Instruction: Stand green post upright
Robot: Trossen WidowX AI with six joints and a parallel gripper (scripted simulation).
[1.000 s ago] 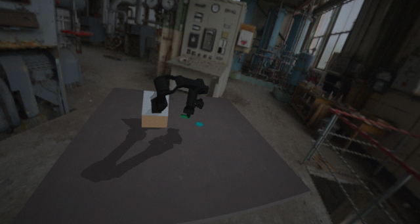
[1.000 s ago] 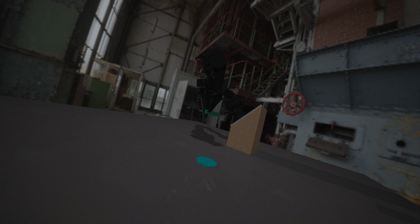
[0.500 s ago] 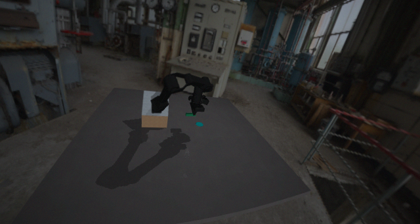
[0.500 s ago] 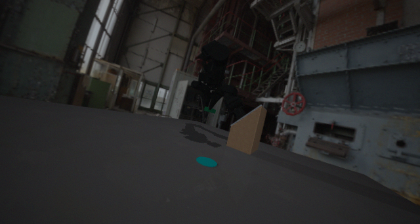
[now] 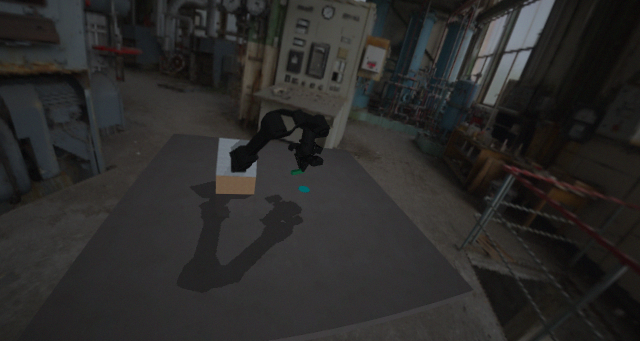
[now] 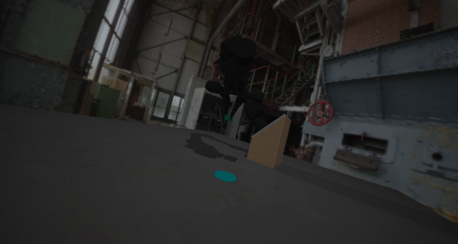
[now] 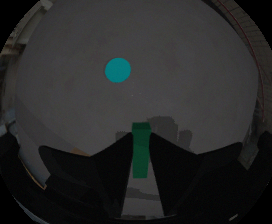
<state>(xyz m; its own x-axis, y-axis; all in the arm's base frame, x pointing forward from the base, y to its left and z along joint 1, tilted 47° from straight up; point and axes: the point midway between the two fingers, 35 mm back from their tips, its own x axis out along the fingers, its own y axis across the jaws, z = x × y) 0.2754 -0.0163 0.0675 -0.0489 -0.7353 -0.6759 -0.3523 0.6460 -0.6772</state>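
The green post lies 20 mm behind my gripper tip and 10 mm to the right of it. Round my gripper tip: cyan circle (60 mm ahead, 70 mm to the left, 150 mm below).
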